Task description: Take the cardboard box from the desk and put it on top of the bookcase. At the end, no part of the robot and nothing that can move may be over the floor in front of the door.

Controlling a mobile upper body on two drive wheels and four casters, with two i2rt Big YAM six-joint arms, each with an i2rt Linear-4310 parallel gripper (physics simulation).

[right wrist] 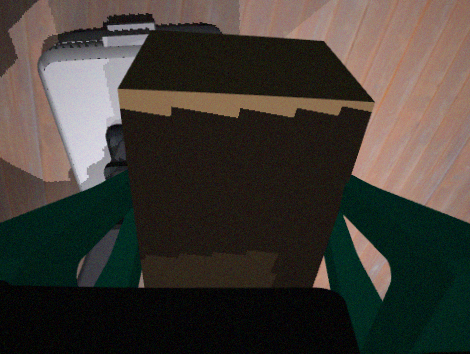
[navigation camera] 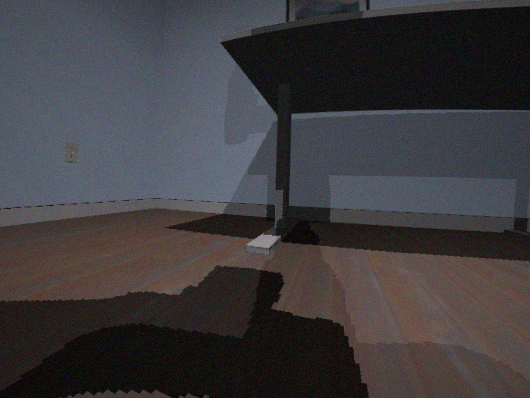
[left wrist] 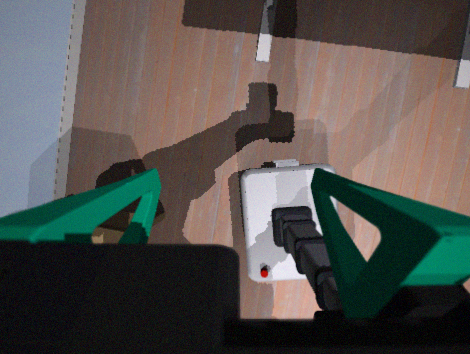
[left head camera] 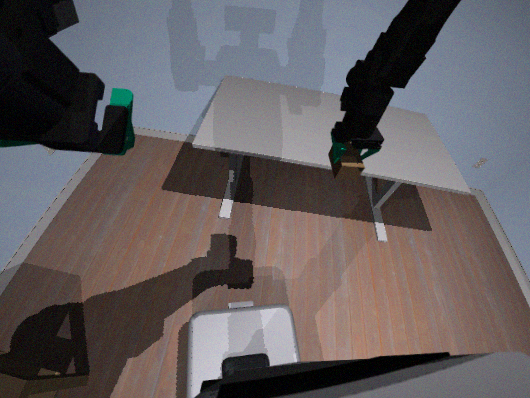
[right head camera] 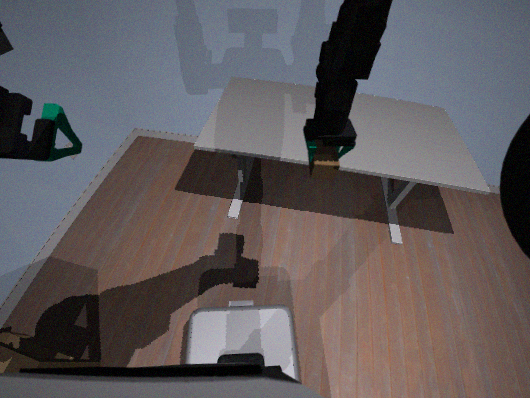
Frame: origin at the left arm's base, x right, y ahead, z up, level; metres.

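Seen in the pictures: left gripper, fingertip midpoint: (left wrist: 235, 177) (left head camera: 95, 139) (right head camera: 51, 147); right gripper, fingertip midpoint: (right wrist: 234, 176) (left head camera: 345, 161) (right head camera: 322, 159).
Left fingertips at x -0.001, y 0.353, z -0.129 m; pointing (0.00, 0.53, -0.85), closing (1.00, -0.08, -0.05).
Observation:
A point is followed by its place in that frame.
My right gripper (left head camera: 355, 151) (right head camera: 328, 150) @(z -0.316, x 0.475, y 0.500 m) is shut on the cardboard box (left head camera: 348, 167) @(z -0.292, x 0.458, y 0.456 m) (right head camera: 324, 169) @(z -0.303, x 0.466, y 0.455 m) (right wrist: 245, 175) @(z -0.287, x 0.477, y 0.521 m), with one green finger on each side of it. In both head views the box overlaps the front edge of the grey-white desk (left head camera: 300, 132) @(z -0.690, x 0.583, y 1.101 m) (right head camera: 400, 135) @(z -0.690, x 1.160, y 1.079 m) (navigation camera: 400, 60) @(z -0.715, x 0.649, y 1.087 m); its height above the desk is hard to tell. My left gripper (left wrist: 235, 177) @(z -0.129, x -0.001, y 0.353 m) is open and empty, at the left in the head views, away from the desk. Neither the door nor a clearly recognisable bookcase shows.
A tan-brown object (left head camera: 60, 384) @(z -1.180, x -0.584, y 0.046 m) (right head camera: 17, 356) @(z -0.960, x -0.686, y 0.087 m) shows partly at lower left; I cannot tell what it is. The robot's white base (left head camera: 207, 345) @(z -1.150, x 0.057, y 0.163 m) (left wrist: 257, 195) @(z -1.150, x 0.050, y 0.180 m) stands in front of the desk. The desk's white feet (left head camera: 226, 208) (navigation camera: 263, 243) stick out. A framed picture (navigation camera: 327, 9) @(z 0.006, x 0.504, y 1.680 m) shows above the desk.

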